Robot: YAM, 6 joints.
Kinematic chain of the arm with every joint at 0, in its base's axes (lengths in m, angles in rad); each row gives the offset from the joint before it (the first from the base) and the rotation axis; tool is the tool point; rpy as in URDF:
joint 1: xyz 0 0 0.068 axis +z
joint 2: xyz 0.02 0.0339 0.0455 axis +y
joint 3: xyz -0.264 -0.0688 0 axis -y
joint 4: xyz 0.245 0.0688 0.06 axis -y
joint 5: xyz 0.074 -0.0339 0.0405 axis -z
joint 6: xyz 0.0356 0 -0.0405 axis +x
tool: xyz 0 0 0 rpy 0 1.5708 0
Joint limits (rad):
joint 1: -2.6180..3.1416
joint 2: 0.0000..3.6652
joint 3: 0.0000..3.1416
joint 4: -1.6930..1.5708
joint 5: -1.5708..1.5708
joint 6: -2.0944..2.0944
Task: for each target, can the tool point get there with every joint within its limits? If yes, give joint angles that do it. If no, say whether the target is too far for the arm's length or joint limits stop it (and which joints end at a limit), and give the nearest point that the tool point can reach.
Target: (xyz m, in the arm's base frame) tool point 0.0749 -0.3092 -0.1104
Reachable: yes | joints -1.2644 2.7423 0.8700 1.0515 0.6602 -1.0173
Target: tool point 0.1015 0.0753 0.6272
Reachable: yes | joints 0.5277 1.1500 1.9871 -0.3429 -0.4041 -1.6988
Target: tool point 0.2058 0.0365 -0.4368
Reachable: no: joint limits stop it (at a limit: joint 2) | nearest point 0.2112 0.0375 -0.3787 | short by 0.058 m
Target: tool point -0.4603 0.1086 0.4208
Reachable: yes | joints -0.2721 0.3157 2.2278 1.0896 0.5669 1.6489
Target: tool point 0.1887 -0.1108 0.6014
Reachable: yes | joints -0.4119 1.4515 1.7437 1.1632 0.8172 1.0562
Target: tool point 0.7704 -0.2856 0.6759
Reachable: no: too far | nearest point 0.4991 -0.1850 0.4729 | short by 0.353 m
